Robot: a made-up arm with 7 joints.
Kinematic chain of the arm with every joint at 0, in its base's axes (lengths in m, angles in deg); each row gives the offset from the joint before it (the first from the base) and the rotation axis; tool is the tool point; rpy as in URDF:
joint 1: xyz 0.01 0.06 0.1 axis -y
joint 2: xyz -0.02 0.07 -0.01 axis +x
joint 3: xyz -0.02 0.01 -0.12 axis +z
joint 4: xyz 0 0.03 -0.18 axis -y
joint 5: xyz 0 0.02 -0.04 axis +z
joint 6: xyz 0 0 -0.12 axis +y
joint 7: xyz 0 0.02 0.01 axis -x
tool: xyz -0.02 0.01 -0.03 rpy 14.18 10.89 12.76
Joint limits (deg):
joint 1: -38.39..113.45
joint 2: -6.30..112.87
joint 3: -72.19..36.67
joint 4: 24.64..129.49
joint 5: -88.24..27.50
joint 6: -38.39..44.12
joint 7: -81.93..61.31
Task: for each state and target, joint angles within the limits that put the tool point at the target. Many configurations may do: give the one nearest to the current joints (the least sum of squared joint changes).
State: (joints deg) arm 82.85 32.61 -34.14 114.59 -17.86 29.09 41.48
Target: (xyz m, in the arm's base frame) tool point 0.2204 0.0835 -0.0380
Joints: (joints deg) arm 38.26 11.59 -63.02 128.77 -13.57 27.75 47.38
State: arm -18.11 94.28 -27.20 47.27 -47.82 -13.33 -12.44
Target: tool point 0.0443 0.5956 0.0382
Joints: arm -30.80 77.27 -12.39 24.64 -41.29 -7.62 -9.80
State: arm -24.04 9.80 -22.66 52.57 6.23 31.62 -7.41
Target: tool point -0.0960 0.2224 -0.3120
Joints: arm -29.05 8.11 -23.40 58.84 5.35 32.93 -7.70
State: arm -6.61 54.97 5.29 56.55 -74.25 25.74 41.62
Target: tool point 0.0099 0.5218 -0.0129
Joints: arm -26.32 54.86 29.66 63.75 -75.47 33.04 42.62
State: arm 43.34 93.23 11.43 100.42 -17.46 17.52 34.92
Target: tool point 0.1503 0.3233 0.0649
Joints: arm 19.73 61.10 -16.03 129.49 -17.46 10.04 39.51
